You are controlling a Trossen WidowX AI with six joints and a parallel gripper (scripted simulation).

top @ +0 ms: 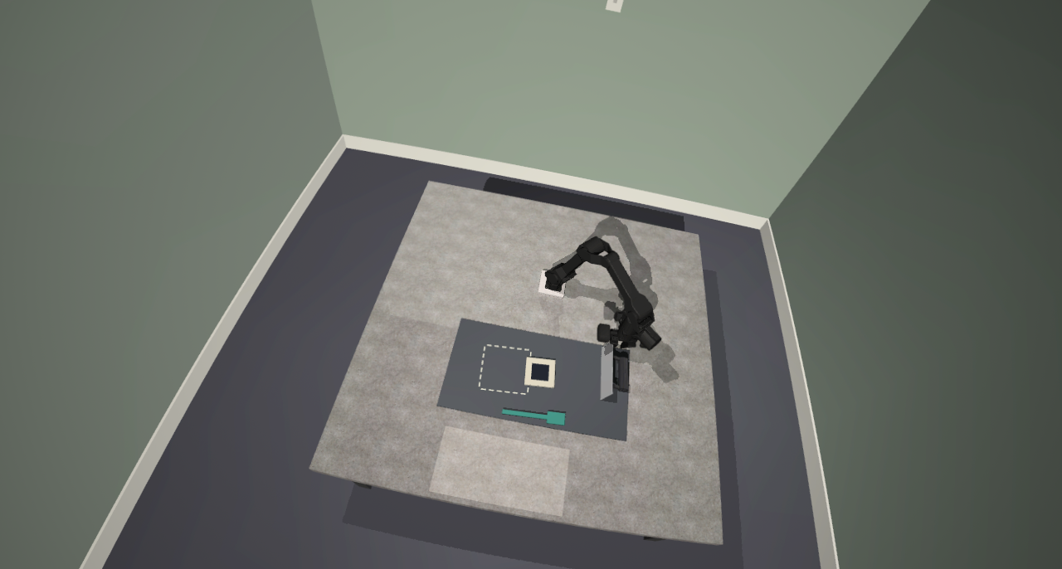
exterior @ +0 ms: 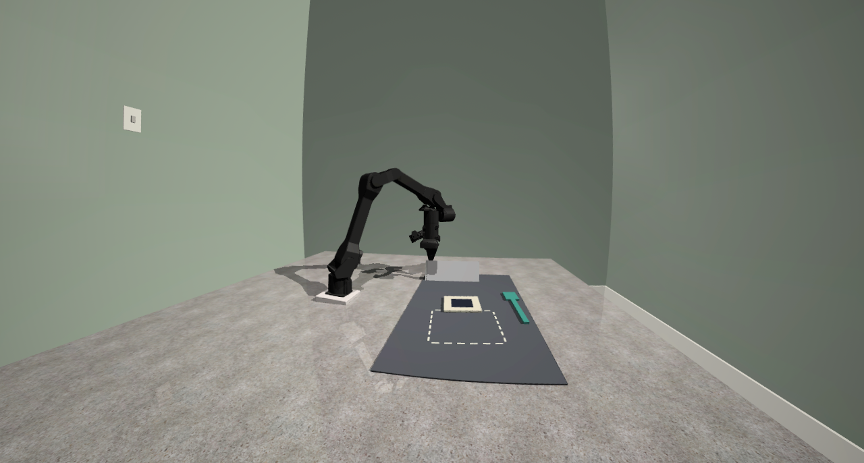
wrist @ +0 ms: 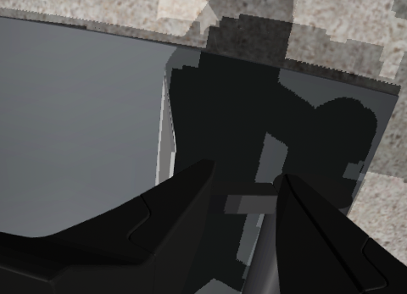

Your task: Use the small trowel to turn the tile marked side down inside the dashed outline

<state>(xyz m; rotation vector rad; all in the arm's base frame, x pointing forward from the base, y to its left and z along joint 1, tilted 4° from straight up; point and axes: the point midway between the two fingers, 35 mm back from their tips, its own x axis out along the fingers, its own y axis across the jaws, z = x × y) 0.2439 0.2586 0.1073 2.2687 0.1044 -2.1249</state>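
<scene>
The white trowel lies 6 cm ahead of my gripper tip, 1 cm to the left of it and 3 cm below it. Also, from my gripper tip: dark mat 15 cm ahead, 25 cm to the right, 8 cm below; then teal trowel 29 cm ahead, 23 cm to the right, 6 cm below; then beige tile 13 cm ahead, 25 cm to the right, 6 cm below.
</scene>
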